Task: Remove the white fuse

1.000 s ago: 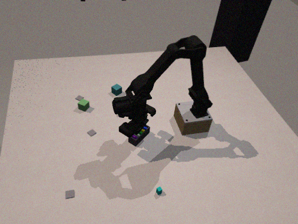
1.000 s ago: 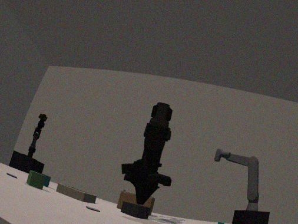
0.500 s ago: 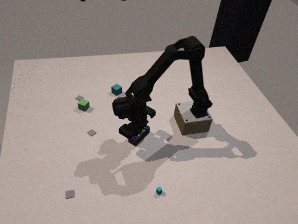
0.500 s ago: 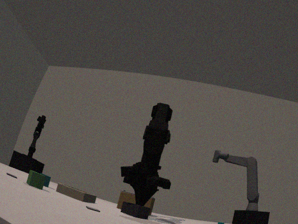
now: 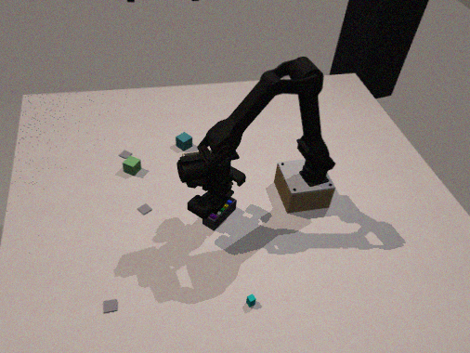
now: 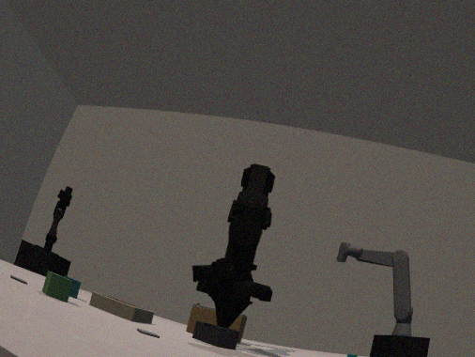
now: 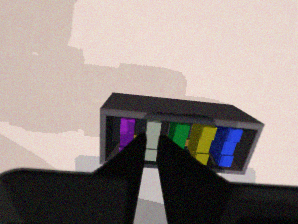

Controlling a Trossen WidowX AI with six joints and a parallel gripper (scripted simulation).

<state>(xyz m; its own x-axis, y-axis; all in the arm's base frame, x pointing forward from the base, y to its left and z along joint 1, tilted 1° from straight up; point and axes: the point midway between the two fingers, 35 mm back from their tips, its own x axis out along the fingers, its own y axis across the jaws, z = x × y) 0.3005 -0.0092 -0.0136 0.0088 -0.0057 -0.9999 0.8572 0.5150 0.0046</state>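
Now: the beige tray 210 mm to the right of my gripper tip, 50 mm behind it and 30 mm below it. Round my gripper tip: green cube: 280 mm to the right, 170 mm ahead, 20 mm below; white fuse: 10 mm below.
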